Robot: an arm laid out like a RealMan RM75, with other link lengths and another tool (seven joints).
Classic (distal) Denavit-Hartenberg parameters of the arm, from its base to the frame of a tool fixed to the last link. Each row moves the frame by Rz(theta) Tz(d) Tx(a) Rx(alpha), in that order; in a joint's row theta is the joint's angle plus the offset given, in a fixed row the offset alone. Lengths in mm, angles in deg.
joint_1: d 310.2; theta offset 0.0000; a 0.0; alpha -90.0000
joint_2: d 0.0; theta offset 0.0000; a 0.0; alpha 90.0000
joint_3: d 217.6; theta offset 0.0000; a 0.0; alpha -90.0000
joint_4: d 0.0; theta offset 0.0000; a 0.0; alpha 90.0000
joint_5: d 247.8; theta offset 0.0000; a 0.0; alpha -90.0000
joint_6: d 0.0; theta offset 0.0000; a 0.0; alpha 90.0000
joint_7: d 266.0; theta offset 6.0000; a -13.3; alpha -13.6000
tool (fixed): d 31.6; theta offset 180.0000; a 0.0; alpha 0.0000
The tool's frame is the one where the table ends.
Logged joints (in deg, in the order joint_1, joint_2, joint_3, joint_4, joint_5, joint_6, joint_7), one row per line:
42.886 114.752 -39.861 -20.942 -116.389 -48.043 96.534
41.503 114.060 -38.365 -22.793 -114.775 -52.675 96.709
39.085 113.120 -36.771 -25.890 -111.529 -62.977 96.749
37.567 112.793 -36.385 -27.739 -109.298 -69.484 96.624
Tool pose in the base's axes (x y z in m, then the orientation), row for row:
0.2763 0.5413 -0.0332 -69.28 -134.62 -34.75
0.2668 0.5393 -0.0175 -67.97 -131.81 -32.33
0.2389 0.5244 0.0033 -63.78 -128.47 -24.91
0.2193 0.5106 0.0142 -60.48 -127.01 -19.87
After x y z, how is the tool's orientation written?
As a rotation vector, in degrees.
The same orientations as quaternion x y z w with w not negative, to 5 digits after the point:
-0.43571 -0.84663 -0.21855 0.21356
-0.43430 -0.84220 -0.20657 0.24373
-0.41850 -0.84297 -0.16345 0.29589
-0.40260 -0.84546 -0.13227 0.32498

